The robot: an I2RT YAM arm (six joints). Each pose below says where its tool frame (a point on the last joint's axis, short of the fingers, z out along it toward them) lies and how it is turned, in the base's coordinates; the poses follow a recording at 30 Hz.
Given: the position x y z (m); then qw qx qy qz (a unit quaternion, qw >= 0).
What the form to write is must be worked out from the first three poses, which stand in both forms.
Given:
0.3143 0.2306 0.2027 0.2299 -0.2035 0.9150 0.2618
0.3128 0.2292 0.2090 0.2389 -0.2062 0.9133 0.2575
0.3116 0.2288 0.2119 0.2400 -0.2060 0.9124 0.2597
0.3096 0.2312 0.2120 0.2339 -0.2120 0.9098 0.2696
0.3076 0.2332 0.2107 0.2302 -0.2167 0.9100 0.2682
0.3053 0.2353 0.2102 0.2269 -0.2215 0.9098 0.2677
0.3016 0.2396 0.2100 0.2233 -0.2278 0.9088 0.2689
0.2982 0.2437 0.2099 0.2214 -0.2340 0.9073 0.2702
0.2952 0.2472 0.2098 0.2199 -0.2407 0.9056 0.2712
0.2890 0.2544 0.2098 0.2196 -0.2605 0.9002 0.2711
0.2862 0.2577 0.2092 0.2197 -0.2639 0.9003 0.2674
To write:
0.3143 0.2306 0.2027 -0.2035 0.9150 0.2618 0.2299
0.3128 0.2292 0.2090 -0.2062 0.9133 0.2575 0.2389
0.3116 0.2288 0.2119 -0.2060 0.9124 0.2597 0.2400
0.3096 0.2312 0.2120 -0.2120 0.9098 0.2696 0.2339
0.3076 0.2332 0.2107 -0.2167 0.9100 0.2682 0.2302
0.3053 0.2353 0.2102 -0.2215 0.9098 0.2677 0.2269
0.3016 0.2396 0.2100 -0.2278 0.9088 0.2689 0.2233
0.2982 0.2437 0.2099 -0.2340 0.9073 0.2702 0.2214
0.2952 0.2472 0.2098 -0.2407 0.9056 0.2712 0.2199
0.2890 0.2544 0.2098 -0.2605 0.9002 0.2711 0.2196
0.2862 0.2577 0.2092 -0.2639 0.9003 0.2674 0.2197

